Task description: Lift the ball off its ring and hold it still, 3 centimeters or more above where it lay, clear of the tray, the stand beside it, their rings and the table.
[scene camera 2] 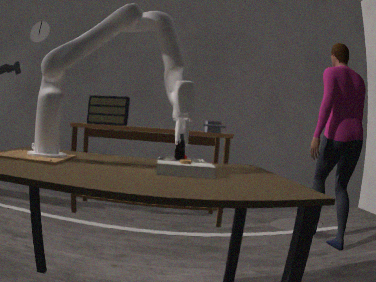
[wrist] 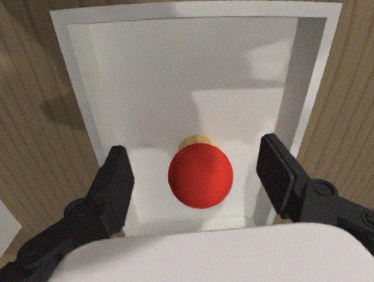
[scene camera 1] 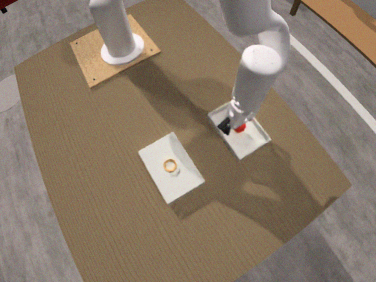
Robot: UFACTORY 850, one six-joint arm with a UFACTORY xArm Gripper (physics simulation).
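Observation:
A red ball (scene camera 1: 240, 128) (scene camera 2: 185, 157) (wrist: 200, 175) rests in the white walled tray (scene camera 1: 246, 144) (wrist: 150, 65). Part of its tan ring (wrist: 197, 139) shows past the ball's upper edge in the wrist view; the ball hides the rest. My gripper (scene camera 1: 236, 123) (scene camera 2: 180, 151) (wrist: 194, 157) is open, pointing down, low over the tray. In the wrist view the ball is between the two black fingers, with a gap on each side. In scene camera 1 the gripper hides part of the ball. In scene camera 2 the ball shows small beside the black finger.
A white block-like stand (scene camera 1: 180, 186) (scene camera 2: 187, 170) (wrist: 7, 227) is beside the tray, with an empty orange ring (scene camera 1: 164, 166) (scene camera 2: 185, 161) on top. It hides most of the tray in scene camera 2. The arm's base is on a wooden board (scene camera 1: 85, 57) at the table's far end.

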